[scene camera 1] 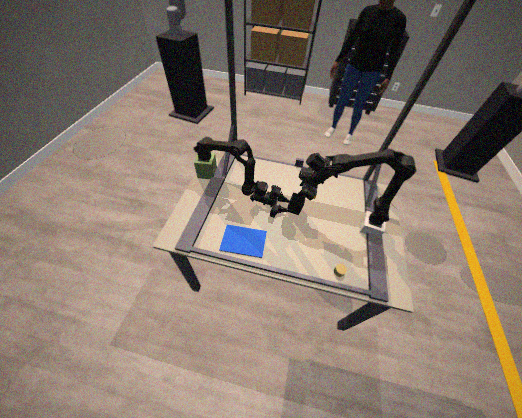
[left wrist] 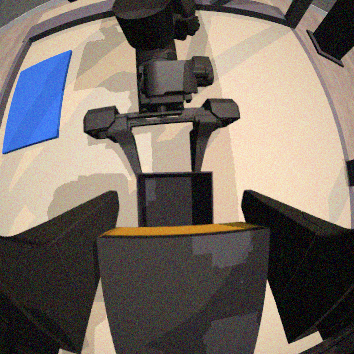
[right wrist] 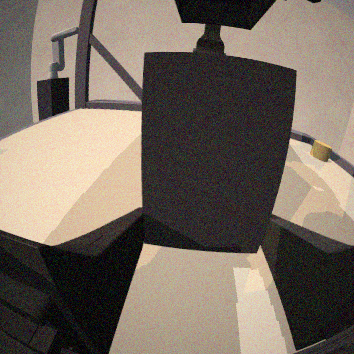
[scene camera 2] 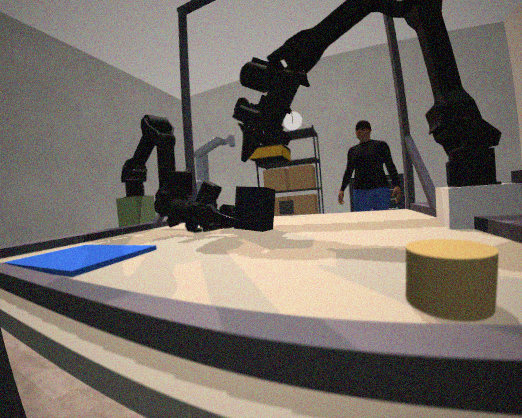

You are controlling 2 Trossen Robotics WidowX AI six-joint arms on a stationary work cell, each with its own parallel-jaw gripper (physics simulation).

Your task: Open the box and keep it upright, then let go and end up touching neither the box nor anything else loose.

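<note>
The black box body is upright and low over the table; whether its base touches is hard to tell. Its top is open, and the dark inside shows in the left wrist view. My right gripper is shut on the box body. The lid, dark with a yellow band, is apart from the body, well above it in scene camera 2. My left gripper is shut on the lid. The lid does not show clearly in scene camera 1.
A blue mat lies on the table toward the front left in scene camera 1. A yellow cylinder stands near the front right edge. Frame rails border the table.
</note>
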